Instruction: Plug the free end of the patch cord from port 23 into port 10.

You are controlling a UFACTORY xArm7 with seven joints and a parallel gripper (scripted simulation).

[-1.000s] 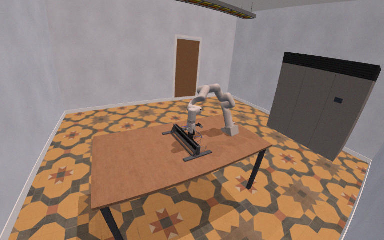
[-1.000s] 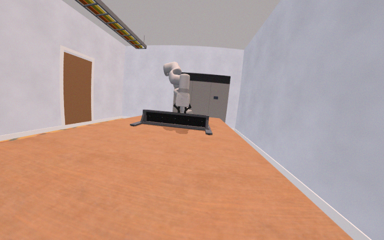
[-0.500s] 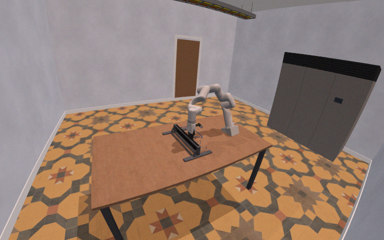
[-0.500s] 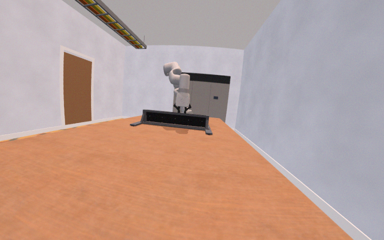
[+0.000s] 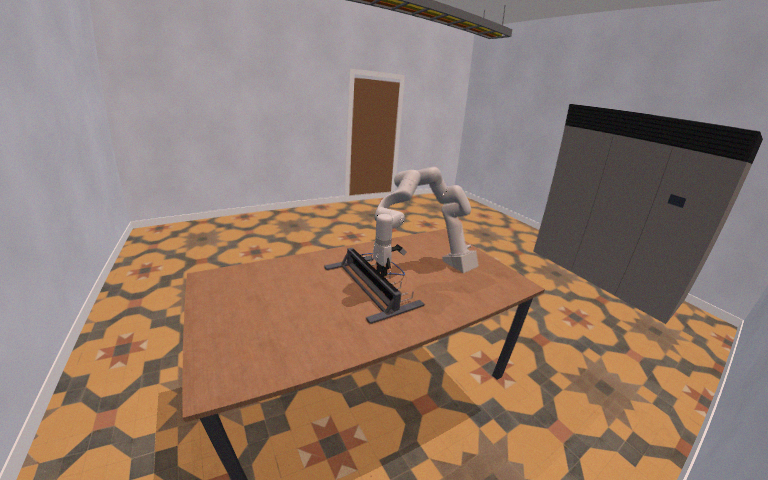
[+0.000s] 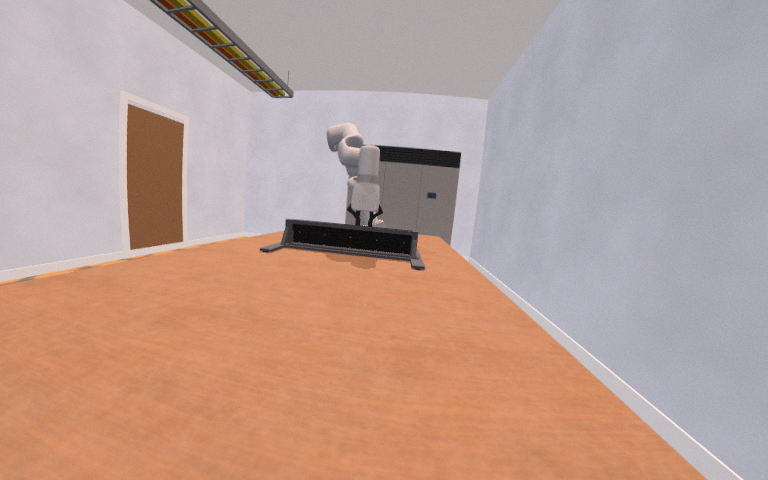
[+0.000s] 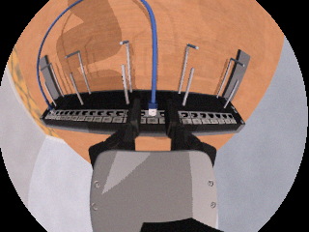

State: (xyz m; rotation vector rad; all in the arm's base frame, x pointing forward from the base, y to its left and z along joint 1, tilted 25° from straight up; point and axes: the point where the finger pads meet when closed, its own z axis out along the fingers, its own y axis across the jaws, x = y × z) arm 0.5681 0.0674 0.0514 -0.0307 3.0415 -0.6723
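The patch cord plug is 20 mm ahead of my hand and 20 mm below it.
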